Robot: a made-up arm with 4 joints.
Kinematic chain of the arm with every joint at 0, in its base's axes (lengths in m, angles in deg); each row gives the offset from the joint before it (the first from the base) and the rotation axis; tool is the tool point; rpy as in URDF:
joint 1: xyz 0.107 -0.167 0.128 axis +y
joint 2: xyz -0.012 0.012 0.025 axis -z
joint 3: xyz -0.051 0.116 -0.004 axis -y
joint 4: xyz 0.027 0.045 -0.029 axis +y
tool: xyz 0.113 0.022 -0.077 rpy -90 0 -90
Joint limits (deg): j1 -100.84..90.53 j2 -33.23..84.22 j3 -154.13..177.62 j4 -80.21..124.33
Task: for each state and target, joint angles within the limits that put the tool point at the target. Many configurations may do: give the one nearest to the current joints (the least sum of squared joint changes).
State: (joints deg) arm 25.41 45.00 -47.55 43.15
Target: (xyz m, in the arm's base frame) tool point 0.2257 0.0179 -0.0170
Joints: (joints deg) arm 6.40 76.26 -49.52 40.84
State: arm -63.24 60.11 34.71 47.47
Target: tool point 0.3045 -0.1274 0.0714
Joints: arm -13.27 63.08 37.81 60.84
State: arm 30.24 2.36 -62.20 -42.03
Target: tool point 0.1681 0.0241 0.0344
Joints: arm 0.44 3.25 -43.14 -44.40
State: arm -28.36 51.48 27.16 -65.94
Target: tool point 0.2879 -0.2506 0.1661
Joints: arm -1.12 84.22 14.48 -34.57
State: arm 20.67 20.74 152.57 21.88
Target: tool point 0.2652 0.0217 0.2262
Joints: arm 46.71 11.86 136.14 38.84
